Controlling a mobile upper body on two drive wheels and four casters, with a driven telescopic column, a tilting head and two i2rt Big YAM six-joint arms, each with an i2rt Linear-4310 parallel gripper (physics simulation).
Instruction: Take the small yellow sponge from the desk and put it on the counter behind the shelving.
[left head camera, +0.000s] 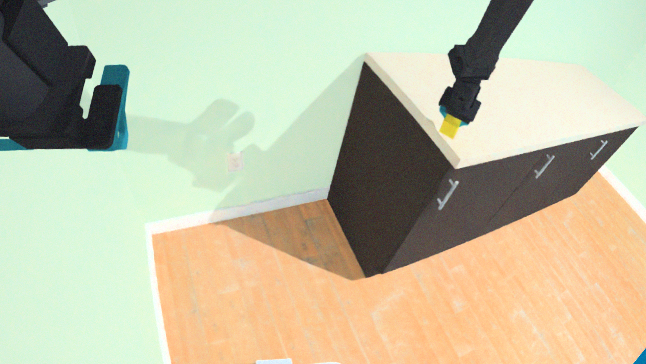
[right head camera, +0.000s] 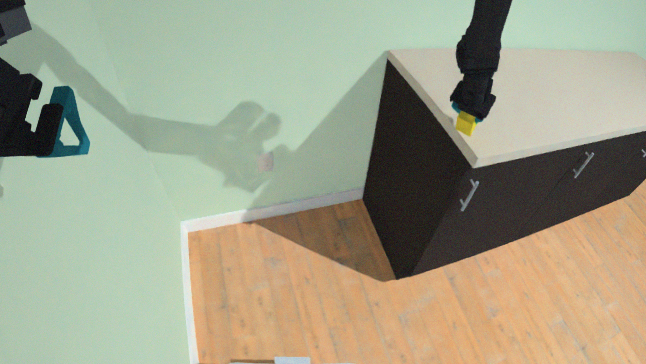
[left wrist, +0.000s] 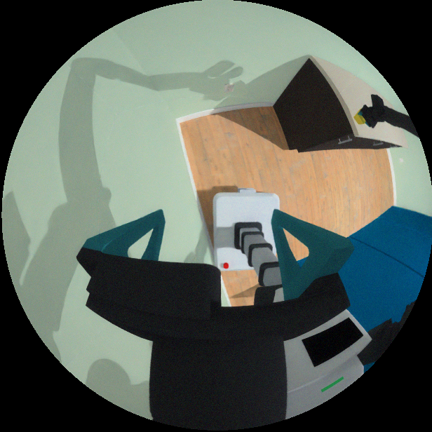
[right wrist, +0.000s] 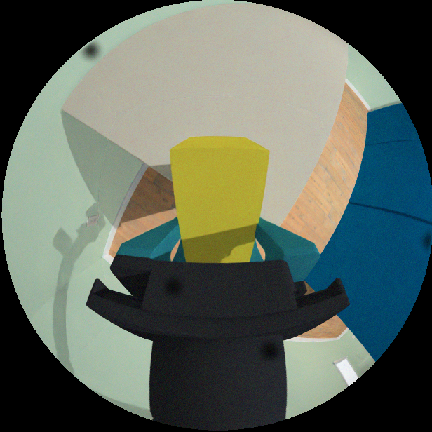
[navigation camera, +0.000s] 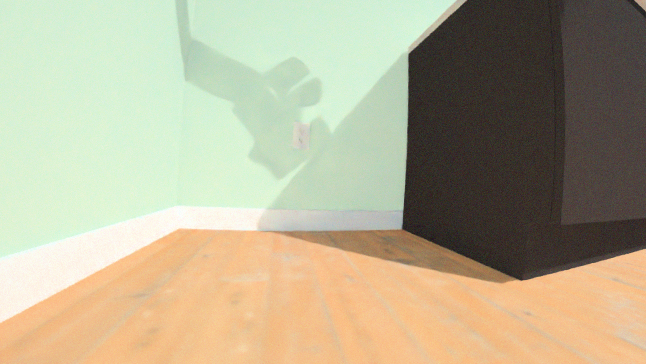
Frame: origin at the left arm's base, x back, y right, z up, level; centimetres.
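Where they show: left gripper, between the fingertips: (left head camera: 79, 142) (right head camera: 54, 149); right gripper, between the fingertips: (left head camera: 453, 121) (right head camera: 469, 118).
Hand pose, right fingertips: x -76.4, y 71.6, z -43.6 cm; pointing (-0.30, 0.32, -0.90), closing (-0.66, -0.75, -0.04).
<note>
Each offset is from my right fingertips to the centre of the thing. "pt": to the spot under its first point. Level surfaces: height alone.
My right gripper (left head camera: 453, 118) (right head camera: 468, 115) (left wrist: 360, 117) (right wrist: 217, 214) is shut on the small yellow sponge @(dy +0.5, dx -0.6, dz +1.3 cm) (left head camera: 449, 128) (right head camera: 465, 125) (left wrist: 359, 118) (right wrist: 218, 190), which sticks out past the teal fingertips. The sponge is over the near left corner area of the pale counter @(dz -6.4 cm) (left head camera: 540, 105) (right head camera: 560, 95) (left wrist: 352, 85) (right wrist: 225, 65); the gap between them is hard to judge. A shadow lies on the counter edge beside it. My left gripper (left wrist: 217, 215) is open and empty, well left of the counter. The desk and the shelving are not recognisable in these views.
The counter's dark cabinet (left head camera: 395, 165) (right head camera: 420, 165) (navigation camera: 480, 140) stands against the green wall, with metal handles @(pt dy +5.7, dx +8.5, dz -22.8 cm) (left head camera: 448, 195) on its front. A blue surface (left wrist: 385, 250) (right wrist: 395, 170) is at the right of the wrist views. My white base (left wrist: 225, 207) stands on the wooden floor (left wrist: 310, 190).
</note>
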